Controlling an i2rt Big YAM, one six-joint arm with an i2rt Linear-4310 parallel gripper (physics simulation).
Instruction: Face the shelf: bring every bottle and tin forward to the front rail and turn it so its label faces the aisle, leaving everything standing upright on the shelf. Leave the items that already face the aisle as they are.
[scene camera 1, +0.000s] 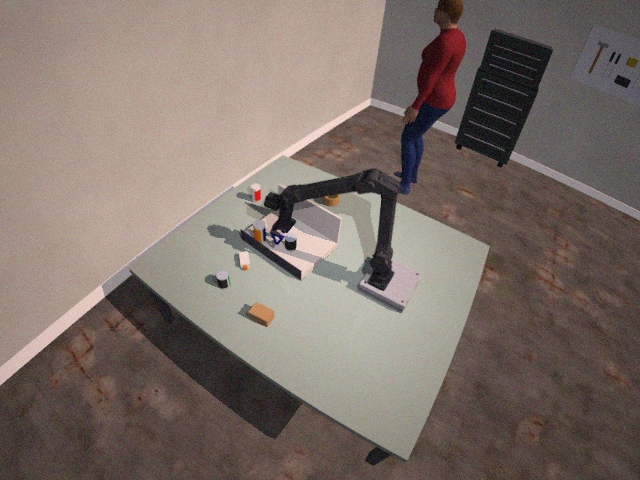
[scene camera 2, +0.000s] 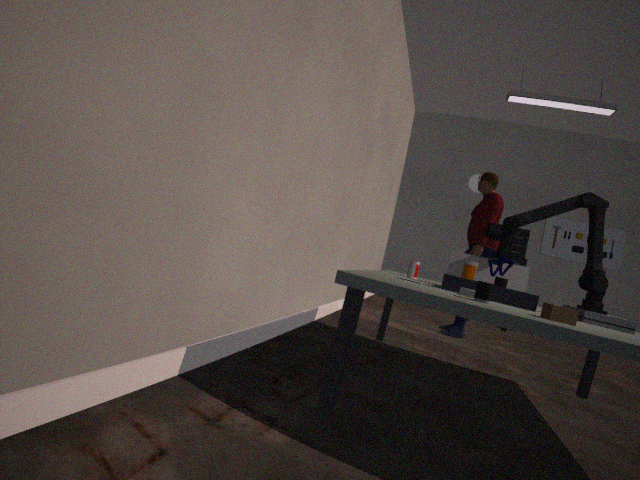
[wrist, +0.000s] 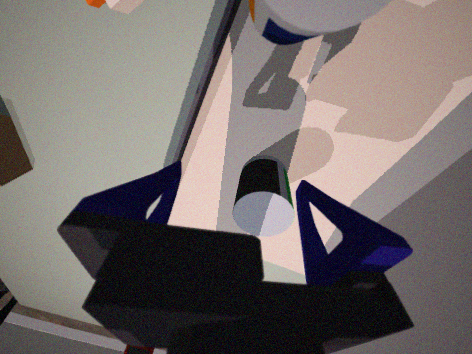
Note:
My gripper is open, holding nothing. Also in view: a shelf.

